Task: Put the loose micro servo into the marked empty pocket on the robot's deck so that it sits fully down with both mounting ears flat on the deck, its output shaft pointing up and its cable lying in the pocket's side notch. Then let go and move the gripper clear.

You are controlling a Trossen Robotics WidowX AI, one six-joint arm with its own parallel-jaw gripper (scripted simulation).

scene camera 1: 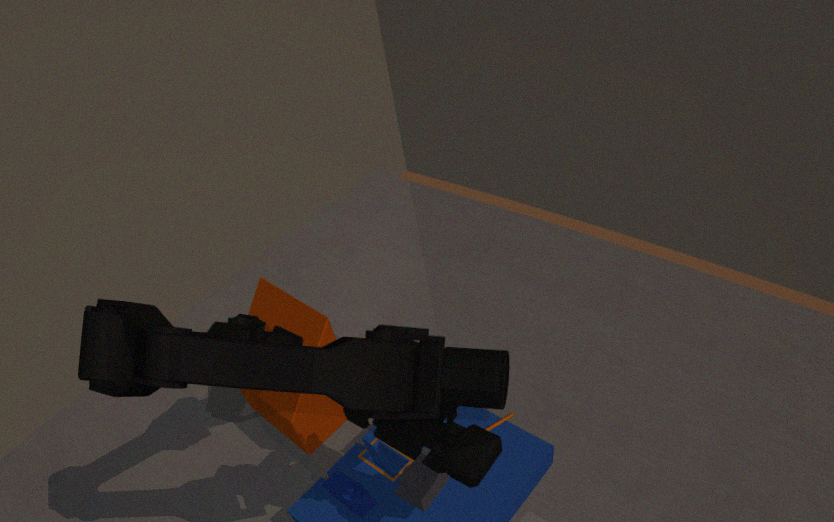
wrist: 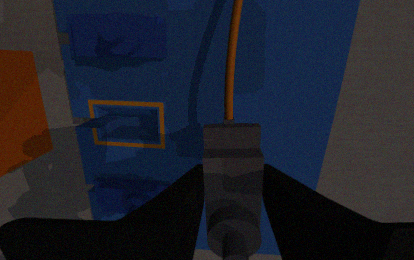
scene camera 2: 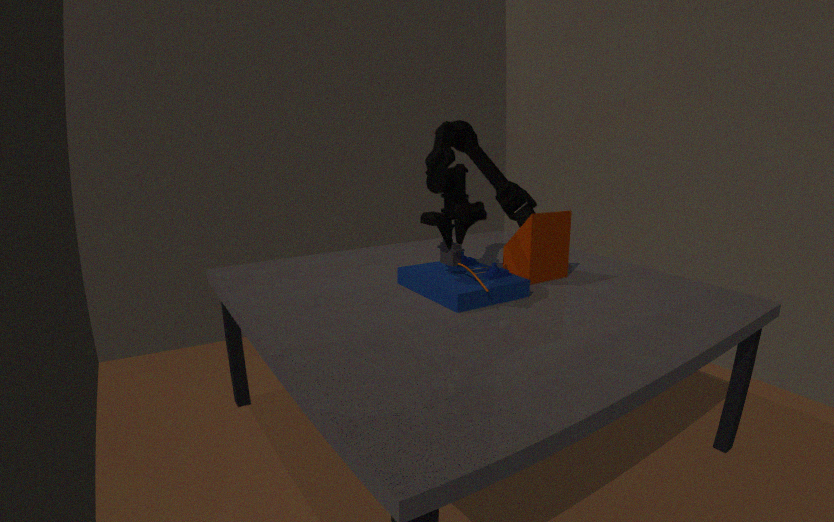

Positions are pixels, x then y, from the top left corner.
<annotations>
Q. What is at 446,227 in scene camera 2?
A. My gripper.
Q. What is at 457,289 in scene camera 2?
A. A blue deck.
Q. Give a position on a blue deck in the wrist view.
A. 289,69
</annotations>
